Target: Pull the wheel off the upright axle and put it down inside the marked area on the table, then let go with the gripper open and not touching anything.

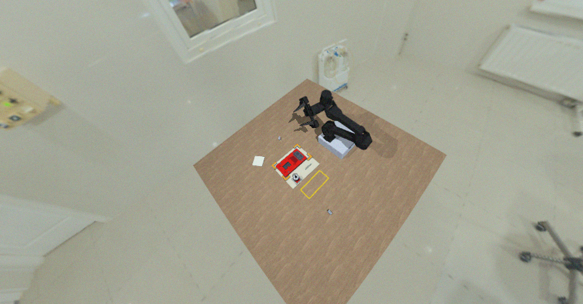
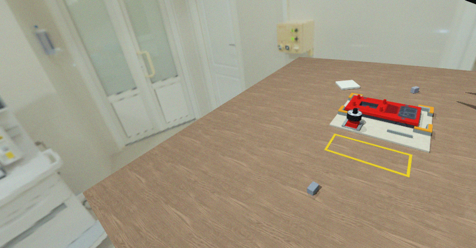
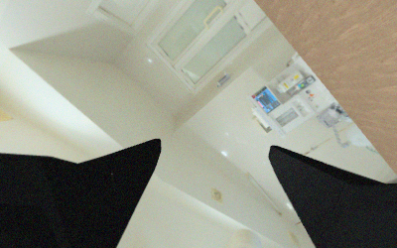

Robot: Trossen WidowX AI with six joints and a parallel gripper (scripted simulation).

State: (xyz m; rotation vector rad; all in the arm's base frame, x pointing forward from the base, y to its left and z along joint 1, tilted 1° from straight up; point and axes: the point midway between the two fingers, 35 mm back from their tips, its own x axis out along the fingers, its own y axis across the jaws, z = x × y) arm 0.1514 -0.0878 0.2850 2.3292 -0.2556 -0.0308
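Right now the wheel is 180 mm ahead of my gripper tip, 130 mm to the left of it and 320 mm below it. Also, from my gripper tip: white square tile 280 mm ahead, 180 mm to the right, 360 mm below; grey cube 40 mm ahead, 210 mm to the right, 350 mm below.
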